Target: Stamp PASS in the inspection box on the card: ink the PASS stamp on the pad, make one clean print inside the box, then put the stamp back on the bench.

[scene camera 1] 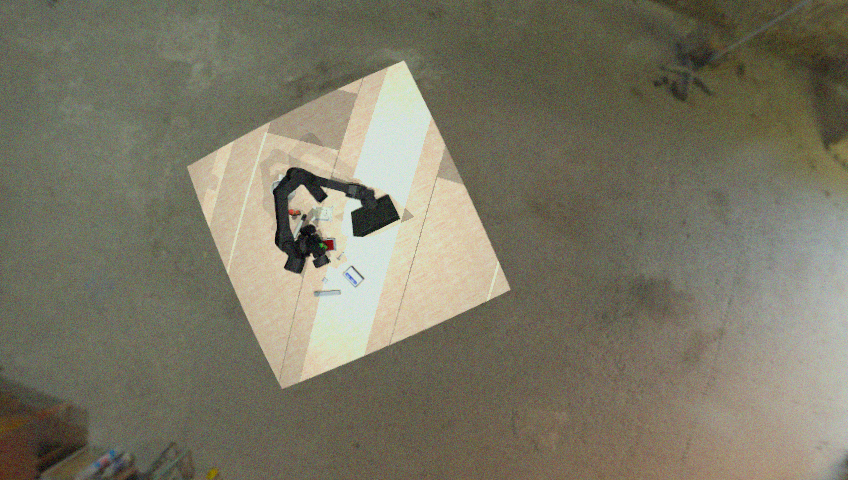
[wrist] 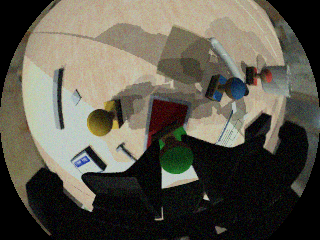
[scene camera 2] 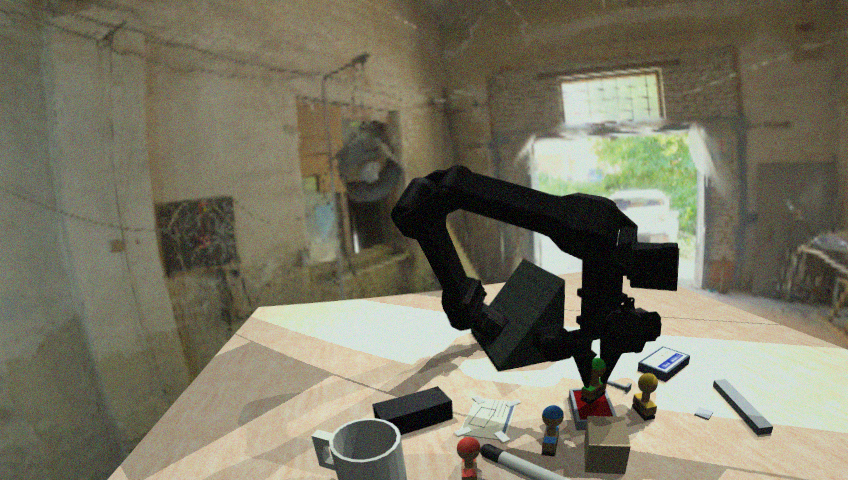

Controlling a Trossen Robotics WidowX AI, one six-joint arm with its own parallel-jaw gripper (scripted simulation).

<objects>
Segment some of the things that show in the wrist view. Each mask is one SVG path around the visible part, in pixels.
My gripper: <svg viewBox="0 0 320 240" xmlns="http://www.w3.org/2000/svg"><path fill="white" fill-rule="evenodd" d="M309 141L304 128L297 127L297 124L288 120L279 128L280 145L276 155L264 149L267 133L261 133L233 148L208 143L191 135L181 135L181 141L192 149L192 168L199 176L197 179L201 181L209 203L216 205L176 219L155 220L161 219L163 201L159 139L153 140L147 151L127 171L83 173L83 183L96 195L92 203L92 212L85 211L64 193L63 180L57 173L40 168L40 171L27 181L28 184L25 184L28 207L40 223L52 233L52 236L49 236L53 240L165 240L187 236L189 240L267 240L283 224L300 199L295 189L289 188L289 185L295 183L296 177L299 177L299 173L305 168ZM236 215L236 223L229 225L228 229L217 235L215 227Z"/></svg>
A green-knobbed stamp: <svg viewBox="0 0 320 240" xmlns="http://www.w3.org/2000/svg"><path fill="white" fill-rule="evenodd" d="M175 120L173 123L168 124L167 127L153 133L151 143L153 143L153 140L159 139L159 161L161 167L168 173L179 175L179 173L183 173L191 168L193 152L187 143L181 141L180 136L187 135L187 133L185 133L180 121Z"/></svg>
</objects>
